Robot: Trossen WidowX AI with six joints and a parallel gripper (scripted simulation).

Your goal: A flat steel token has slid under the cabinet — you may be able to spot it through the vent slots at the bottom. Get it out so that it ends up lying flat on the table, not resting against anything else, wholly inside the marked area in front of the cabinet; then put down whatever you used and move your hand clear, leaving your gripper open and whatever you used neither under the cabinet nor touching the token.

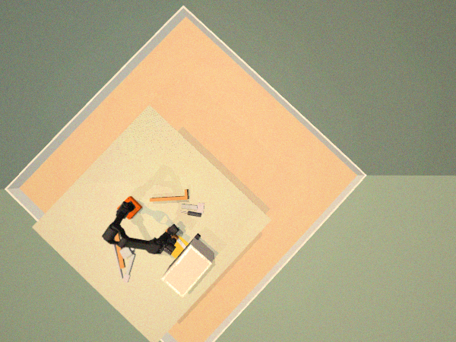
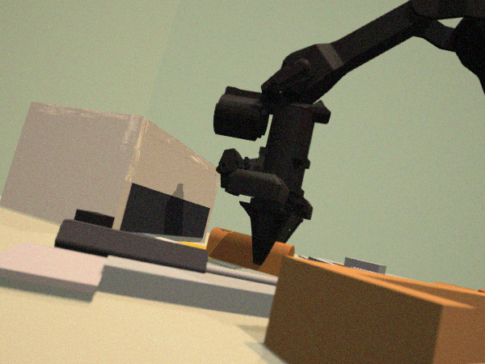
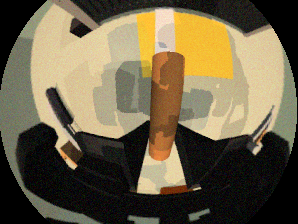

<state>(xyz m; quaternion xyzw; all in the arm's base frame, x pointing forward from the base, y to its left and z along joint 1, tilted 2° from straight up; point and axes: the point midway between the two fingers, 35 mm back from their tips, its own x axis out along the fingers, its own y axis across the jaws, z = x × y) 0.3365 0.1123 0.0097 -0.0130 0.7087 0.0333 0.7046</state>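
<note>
The dark screwdriver is 30 mm behind my gripper tip and 200 mm to the left of it. From my gripper tip the other things lie so: token 260 mm ahead, 10 mm to the right; orange stick 140 mm behind, 380 mm to the right.
</note>
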